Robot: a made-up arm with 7 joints.
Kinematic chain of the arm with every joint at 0, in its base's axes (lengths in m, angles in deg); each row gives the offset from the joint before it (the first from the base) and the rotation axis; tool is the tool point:
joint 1: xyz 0 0 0.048 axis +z
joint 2: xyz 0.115 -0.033 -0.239 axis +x
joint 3: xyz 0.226 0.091 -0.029 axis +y
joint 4: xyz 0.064 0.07 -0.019 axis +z
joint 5: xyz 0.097 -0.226 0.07 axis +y
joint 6: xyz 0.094 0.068 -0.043 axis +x
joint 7: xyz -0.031 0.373 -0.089 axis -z
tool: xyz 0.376 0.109 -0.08
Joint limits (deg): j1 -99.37..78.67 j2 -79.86..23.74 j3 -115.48..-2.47 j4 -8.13..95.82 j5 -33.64..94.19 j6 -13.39..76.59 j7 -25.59..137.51
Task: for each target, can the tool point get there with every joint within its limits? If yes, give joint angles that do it. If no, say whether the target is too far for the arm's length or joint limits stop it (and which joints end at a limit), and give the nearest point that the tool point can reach.
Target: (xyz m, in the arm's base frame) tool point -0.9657 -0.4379 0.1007
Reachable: no: joint limits stop it (at a limit: joint 1, joint 3, joint 6, joint 7) | nearest point -0.6339 -0.1471 0.0132 | short by 0.450 m
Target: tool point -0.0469 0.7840 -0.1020
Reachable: yes | joints 17.85 -23.07 -106.52 15.60 0.99 19.10 -9.83
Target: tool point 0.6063 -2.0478 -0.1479
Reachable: no: too far | nearest point 0.3342 -1.1287 -0.1663 | short by 0.959 m
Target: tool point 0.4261 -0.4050 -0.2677
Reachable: yes | joints -59.16 -8.92 -46.04 52.98 47.68 46.85 92.59
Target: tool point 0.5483 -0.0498 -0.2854
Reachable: yes | joints -16.35 4.12 -25.14 70.15 53.27 29.40 99.83
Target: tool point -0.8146 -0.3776 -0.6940
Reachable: no: joint limits stop it (at a limit: joint 1, joint 2, joint 4, joint 6, joint 7) | nearest point -0.6213 -0.3663 -0.6326 | short by 0.203 m
